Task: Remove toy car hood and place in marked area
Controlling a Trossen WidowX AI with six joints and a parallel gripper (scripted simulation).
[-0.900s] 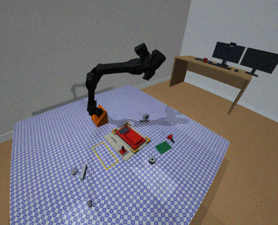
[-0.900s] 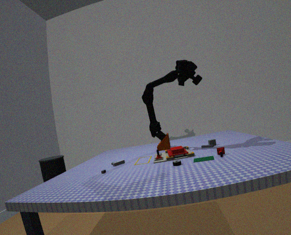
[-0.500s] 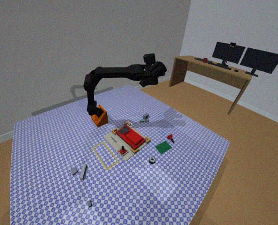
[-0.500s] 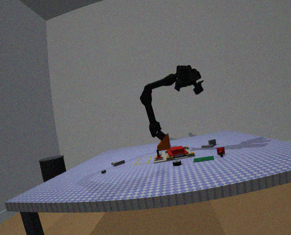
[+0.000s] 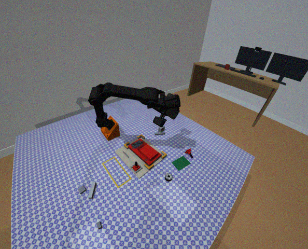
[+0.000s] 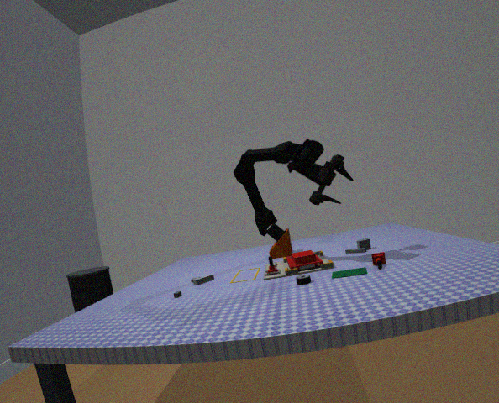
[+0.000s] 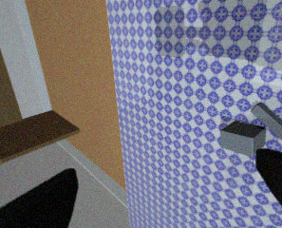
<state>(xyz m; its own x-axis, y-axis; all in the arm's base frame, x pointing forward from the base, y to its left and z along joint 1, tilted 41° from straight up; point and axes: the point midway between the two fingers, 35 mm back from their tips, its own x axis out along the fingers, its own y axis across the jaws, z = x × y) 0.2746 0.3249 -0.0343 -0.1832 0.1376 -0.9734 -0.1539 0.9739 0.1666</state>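
The hood lies 190 mm to the right of my gripper tip, 190 mm below it and 50 mm ahead of it. The rest, counted from my gripper tip: black wheel (230 mm ahead, 220 mm below, 180 mm to the right); then green plate (230 mm below, 210 mm ahead, 50 mm to the right); then beige base plate (220 mm below, 210 mm to the right, 10 mm ahead).
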